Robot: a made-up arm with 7 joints. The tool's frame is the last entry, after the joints.
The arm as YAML. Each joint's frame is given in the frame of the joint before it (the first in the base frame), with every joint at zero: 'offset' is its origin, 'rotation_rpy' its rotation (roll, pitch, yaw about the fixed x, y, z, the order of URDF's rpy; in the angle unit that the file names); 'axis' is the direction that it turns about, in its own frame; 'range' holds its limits. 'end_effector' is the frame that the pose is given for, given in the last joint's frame.
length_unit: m
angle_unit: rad
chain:
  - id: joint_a
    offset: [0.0, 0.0, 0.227]
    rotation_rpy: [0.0, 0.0, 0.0]
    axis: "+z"
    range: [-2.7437, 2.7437]
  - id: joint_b
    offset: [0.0, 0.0, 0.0]
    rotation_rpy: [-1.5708, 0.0, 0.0]
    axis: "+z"
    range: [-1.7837, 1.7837]
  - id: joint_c
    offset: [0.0, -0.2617, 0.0]
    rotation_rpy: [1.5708, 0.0, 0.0]
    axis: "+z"
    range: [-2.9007, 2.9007]
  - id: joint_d
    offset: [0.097, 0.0, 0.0]
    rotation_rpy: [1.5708, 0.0, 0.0]
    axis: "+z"
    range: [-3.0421, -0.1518]
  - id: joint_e
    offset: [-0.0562, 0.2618, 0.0]
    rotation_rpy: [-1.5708, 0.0, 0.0]
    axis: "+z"
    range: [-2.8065, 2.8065]
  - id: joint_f
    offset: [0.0, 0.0, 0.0]
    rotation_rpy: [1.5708, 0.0, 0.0]
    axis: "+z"
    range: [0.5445, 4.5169]
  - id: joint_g
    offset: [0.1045, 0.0, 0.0]
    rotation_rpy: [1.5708, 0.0, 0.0]
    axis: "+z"
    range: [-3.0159, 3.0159]
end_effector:
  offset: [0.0, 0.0, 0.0]
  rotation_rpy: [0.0, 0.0, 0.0]
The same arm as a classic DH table. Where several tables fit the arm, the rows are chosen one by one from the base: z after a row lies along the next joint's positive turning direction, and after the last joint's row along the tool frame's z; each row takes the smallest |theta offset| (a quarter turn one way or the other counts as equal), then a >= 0, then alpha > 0; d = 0 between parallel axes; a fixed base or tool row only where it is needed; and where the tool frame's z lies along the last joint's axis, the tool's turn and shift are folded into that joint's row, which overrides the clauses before.
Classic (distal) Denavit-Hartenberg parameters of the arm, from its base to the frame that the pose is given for. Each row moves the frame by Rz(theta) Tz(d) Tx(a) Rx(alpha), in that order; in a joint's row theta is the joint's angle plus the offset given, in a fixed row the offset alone. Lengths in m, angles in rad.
joint_a: theta offset 0  d 0.227  a 0  alpha -1.5708
joint_b: theta offset 0  d 0  a 0  alpha 1.5708
joint_c: theta offset 0  d 0.2617  a 0.097  alpha 1.5708
joint_d: theta offset 0  d 0  a -0.0562  alpha -1.5708
joint_e: theta offset 0  d 0.2618  a 0  alpha 1.5708
joint_f: theta offset 0  d 0  a 0.1045  alpha 1.5708
joint_g: theta offset 0  d 0  a 0  alpha 0
Joint limits (rad, base to tool): -2.7437..2.7437 -1.7837..1.7837 -2.9007..2.9007 -3.0421..-0.1518 -2.8065..2.8065 0.5445..4.5169 -3.0159..3.0159

